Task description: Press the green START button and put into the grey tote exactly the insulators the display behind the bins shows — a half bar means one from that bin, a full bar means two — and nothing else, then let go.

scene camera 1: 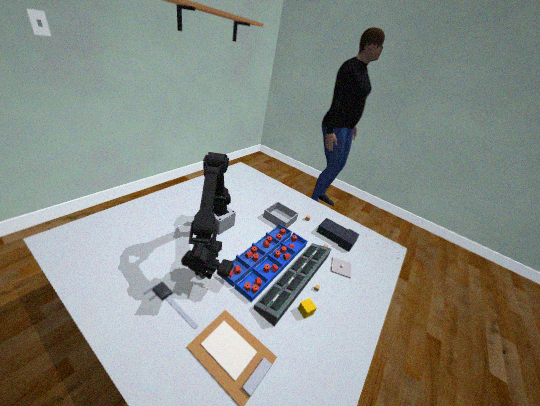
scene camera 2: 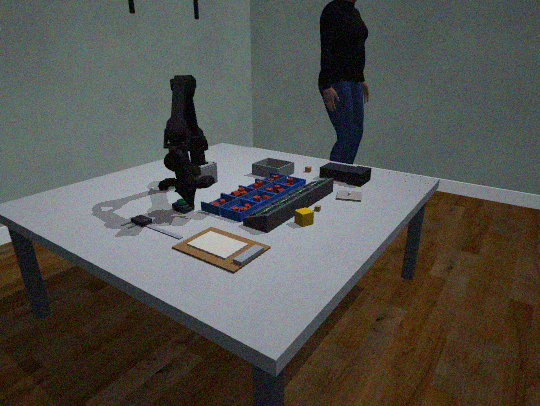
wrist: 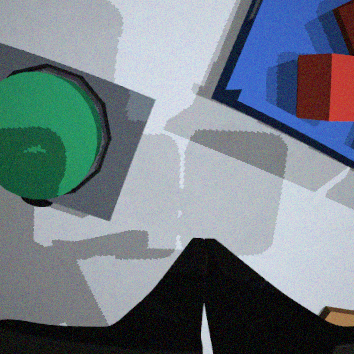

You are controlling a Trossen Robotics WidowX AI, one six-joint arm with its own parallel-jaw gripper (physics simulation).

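My gripper [scene camera 2: 192, 206] [wrist: 201, 248] is shut and empty, pointing down beside the green START button [scene camera 2: 181, 202] [wrist: 42, 120]. In the wrist view the button is at the left, on its dark square base, apart from the fingertips. In scene camera 1 the arm hides it. Blue bins [scene camera 1: 258, 273] [wrist: 255, 67] with red insulators [scene camera 1: 247, 286] [wrist: 316, 87] stand right of the gripper. Behind them is the long dark display [scene camera 1: 266, 313] [scene camera 2: 257, 223]; its green windows carry pale bars, too small to read reliably. The grey tote [scene camera 1: 274, 220] [scene camera 2: 265, 170] stands beyond the bins, its visible inside empty.
A yellow cube [scene camera 1: 307, 308] [scene camera 2: 304, 217] and small wooden cubes lie beyond the display. A black box [scene camera 1: 338, 233] [scene camera 2: 345, 174] and flat pale plate [scene camera 1: 341, 267] lie farther right. A caliper-like tool [scene camera 1: 162, 290] [scene camera 2: 141, 220] and clipboard [scene camera 1: 198, 345] lie on the near side. A person stands behind the table.
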